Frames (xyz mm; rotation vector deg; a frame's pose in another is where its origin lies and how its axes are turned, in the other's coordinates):
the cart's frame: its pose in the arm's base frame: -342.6 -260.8 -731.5 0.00 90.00 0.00
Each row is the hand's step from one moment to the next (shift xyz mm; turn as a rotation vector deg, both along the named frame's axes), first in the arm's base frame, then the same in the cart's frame.
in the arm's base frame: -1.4 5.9 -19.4 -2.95 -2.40 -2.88
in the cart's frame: 19.4 5.9 -1.4 2.88 -2.40 -2.95
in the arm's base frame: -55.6 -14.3 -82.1 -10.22 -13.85 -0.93
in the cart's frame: 82.1 -14.3 -55.6 0.93 -13.85 -10.22
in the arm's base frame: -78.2 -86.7 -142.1 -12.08 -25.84 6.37
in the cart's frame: 142.1 -86.7 -78.2 -6.37 -25.84 -12.08
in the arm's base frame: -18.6 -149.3 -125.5 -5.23 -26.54 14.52
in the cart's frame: 125.5 -149.3 -18.6 -14.52 -26.54 -5.23
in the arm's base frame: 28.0 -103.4 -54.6 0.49 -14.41 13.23
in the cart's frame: 54.6 -103.4 28.0 -13.23 -14.41 0.49
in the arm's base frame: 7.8 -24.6 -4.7 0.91 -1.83 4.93
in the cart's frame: 4.7 -24.6 7.8 -4.93 -1.83 0.91
